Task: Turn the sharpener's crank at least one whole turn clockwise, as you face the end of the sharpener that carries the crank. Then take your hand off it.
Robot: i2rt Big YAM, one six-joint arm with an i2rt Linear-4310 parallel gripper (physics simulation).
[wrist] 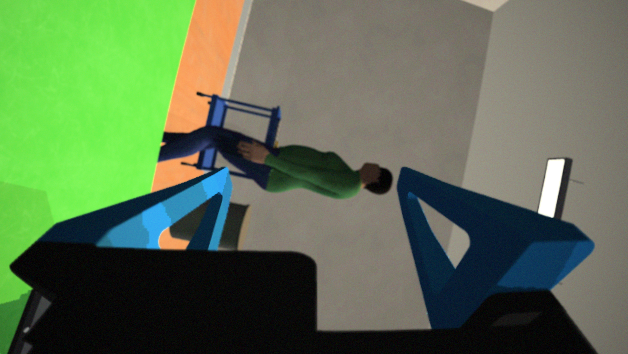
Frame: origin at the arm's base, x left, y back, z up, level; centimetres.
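Seen in the pictures: gripper, fingertip midpoint: (314, 176).
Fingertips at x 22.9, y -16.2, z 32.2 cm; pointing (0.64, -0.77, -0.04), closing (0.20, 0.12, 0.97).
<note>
A point is followed by its place in that frame.
My gripper (314, 176) @[y -16.2, x 22.9, z 32.2 cm] is open, with its two blue fingers wide apart and no object between them. The view is turned on its side, and the fingers stand in front of a distant room scene. The sharpener and its crank do not show in the wrist view, so I cannot tell where the gripper is relative to them.
A bright green surface (90, 100) @[y -45.5, x 30.2, z -6.6 cm] fills the left side. Beyond its edge are an orange floor (207, 55), a blue cart (215, 114), a person (310, 172) in a green top, a dark object (234, 220), grey walls (360, 75) and a lit panel (553, 187).
</note>
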